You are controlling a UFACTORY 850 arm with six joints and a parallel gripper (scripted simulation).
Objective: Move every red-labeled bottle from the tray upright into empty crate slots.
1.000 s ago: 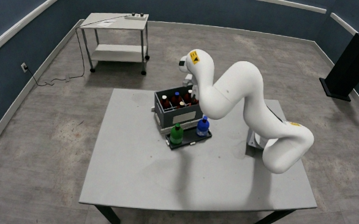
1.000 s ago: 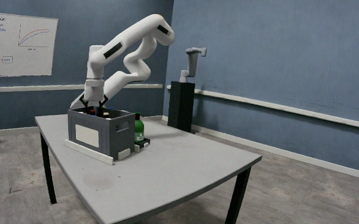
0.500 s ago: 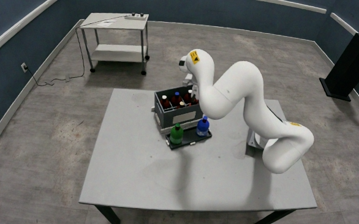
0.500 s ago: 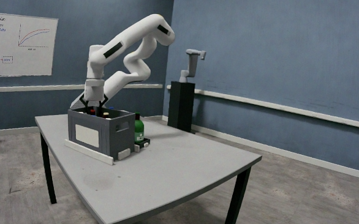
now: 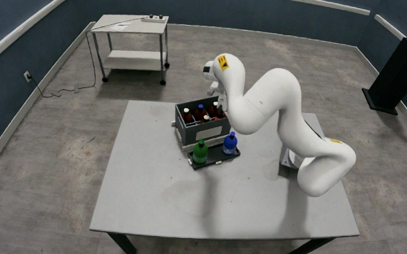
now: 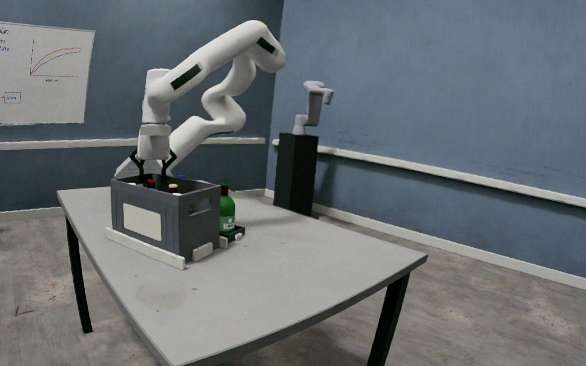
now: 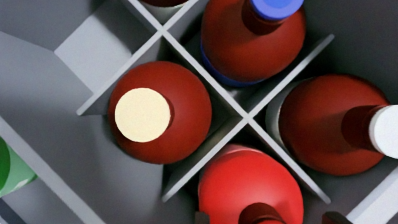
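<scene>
Now: the red-labeled bottle 9 cm below my hand. Round my hand: grey crate: 10 cm ahead, 1 cm to the left, 9 cm below; then black tray: 1 cm behind, 17 cm to the left, 16 cm below; then blue bottle: 8 cm behind, 12 cm to the left, 9 cm below.
</scene>
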